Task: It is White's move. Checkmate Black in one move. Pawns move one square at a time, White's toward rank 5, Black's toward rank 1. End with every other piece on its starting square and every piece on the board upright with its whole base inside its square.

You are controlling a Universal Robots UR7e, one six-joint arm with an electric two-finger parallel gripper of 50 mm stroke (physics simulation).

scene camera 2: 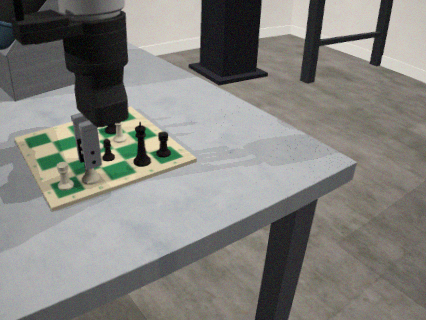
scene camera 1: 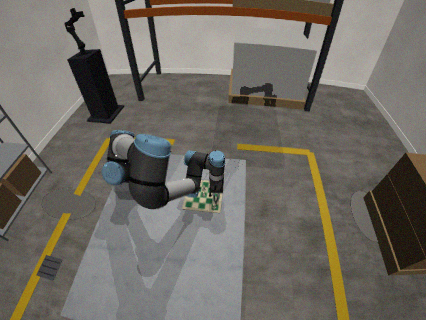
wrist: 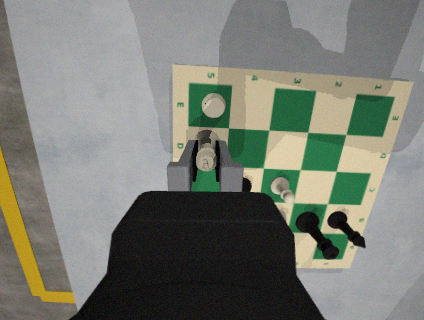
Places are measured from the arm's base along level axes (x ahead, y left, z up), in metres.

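Pixels of known places: gripper, between the fingertips: (scene camera 2: pixel 90 162) (scene camera 1: pixel 215 199) (wrist: pixel 206 152); arm's base, origin of its link: (scene camera 1: pixel 129 169).
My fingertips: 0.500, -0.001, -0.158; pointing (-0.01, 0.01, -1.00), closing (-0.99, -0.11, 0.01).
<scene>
For each thing: its middle in the pictures, then the offset to it from my fingertips, as dx, dy, dz. Level surfaces: height alone.
- tall white piece, middle of its body: (wrist: pixel 206 152) (scene camera 2: pixel 88 159) +0.000, -0.002, +0.006
- white rook-like piece, middle of its body: (wrist: pixel 214 106) (scene camera 2: pixel 64 175) -0.002, -0.037, -0.009
- black pawn, middle of its body: (wrist: pixel 244 193) (scene camera 2: pixel 107 148) -0.041, +0.038, -0.010
- white pawn-like piece, middle of its body: (wrist: pixel 284 192) -0.079, +0.033, -0.010
- B2, middle of its body: (wrist: pixel 319 237) -0.121, +0.073, +0.001
- B1, middle of its body: (wrist: pixel 349 232) -0.154, +0.067, -0.004
- tall black piece, middle of its body: (scene camera 2: pixel 141 142) -0.007, +0.077, +0.006
- short black piece, middle of its body: (scene camera 2: pixel 163 143) -0.013, +0.114, -0.009
- cream board, middle of its body: (wrist: pixel 278 185) (scene camera 2: pixel 98 148) (scene camera 1: pixel 203 195) -0.079, +0.034, -0.029
- grey table, height of its surface: dz -0.032
A tall white piece (scene camera 2: pixel 91 177) (wrist: pixel 206 159) stands upright at D5. My gripper (scene camera 2: pixel 88 162) (wrist: pixel 206 152) is shut on its upper part; its base looks to be on or very near the square. A white rook-like piece (scene camera 2: pixel 65 176) (wrist: pixel 213 105) stands at E5. A black pawn (scene camera 2: pixel 107 151), partly hidden in the wrist view, is at C4. A white pawn-like piece (wrist: pixel 281 186) is at C3. Two black pieces stand at B2 (wrist: pixel 308 221) and B1 (wrist: pixel 338 220). A tall black piece (scene camera 2: pixel 141 147) and a short black piece (scene camera 2: pixel 163 145) stand towards the A side. My gripper's body hides part of the board.
The green and cream board (scene camera 1: pixel 202 210) (scene camera 2: pixel 52 202) (wrist: pixel 320 79) lies on the grey table (scene camera 1: pixel 210 270) (scene camera 2: pixel 210 200) (wrist: pixel 100 75). The table's edge and corner lie beyond the board in the second scene view. The arm (scene camera 1: pixel 150 175) reaches in from the left in the first scene view.
</scene>
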